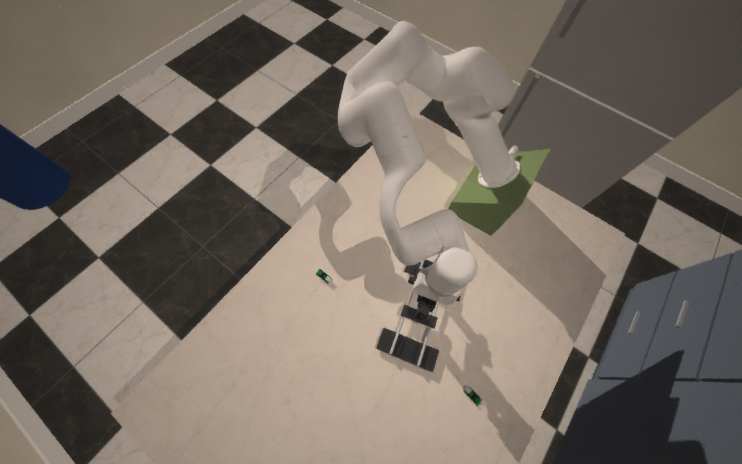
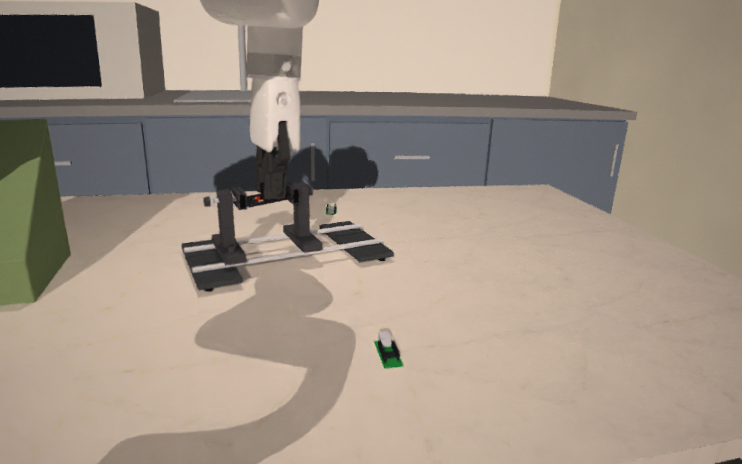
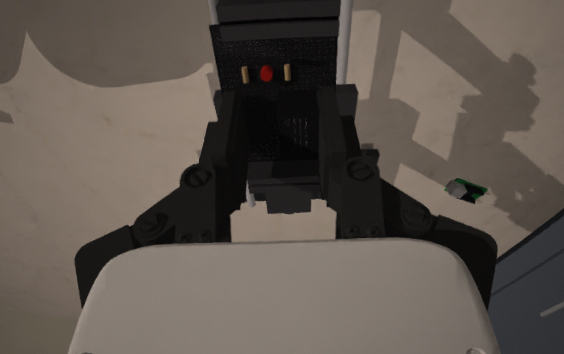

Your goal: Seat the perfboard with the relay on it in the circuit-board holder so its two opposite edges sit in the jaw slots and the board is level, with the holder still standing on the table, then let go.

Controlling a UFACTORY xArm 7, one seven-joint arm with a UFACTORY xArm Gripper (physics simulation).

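Pixels of known places: gripper, fingertip midpoint: [image 1: 428, 294] [image 2: 270, 195] [image 3: 280, 114]; arm's base, link origin: [image 1: 498, 174].
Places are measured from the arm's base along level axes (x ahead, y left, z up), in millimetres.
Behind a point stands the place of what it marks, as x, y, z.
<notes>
The circuit-board holder [image 1: 397, 344] @[582, 70, -119] [image 2: 358, 240] @[578, 78, -116] [image 3: 280, 10] @[390, 39, -18] stands on the table on its black feet, with two silver rails and two upright jaw posts. The dark perfboard [image 2: 253, 200] @[414, 42, -34] [image 3: 312, 52] @[408, 58, -34] lies between the two jaws at the top of the posts and looks about level. It carries a red part and two tan parts. Its opposite edges meet the jaw bars; the slots are too dark to tell how deep they sit. My gripper [image 1: 425, 307] @[439, 53, -29] [image 2: 275, 191] @[439, 53, -29] [image 3: 280, 114] @[439, 53, -29] points down between the posts, shut on the perfboard. The relay cannot be told apart in the dark between the fingers.
One small green board [image 1: 323, 275] @[569, -227, -131] [image 2: 388, 352] @[569, -227, -131] lies on the table on one side of the holder. Another green board [image 1: 472, 395] @[553, 304, -132] [image 2: 331, 209] @[550, 278, -124] [image 3: 467, 190] @[545, 295, -125] lies on the other side. A green block [image 1: 481, 210] @[123, 26, -34] [image 2: 27, 218] @[123, -23, -33] stands at the arm's base. Blue cabinets [image 1: 656, 322] [image 2: 410, 142] stand beyond.
</notes>
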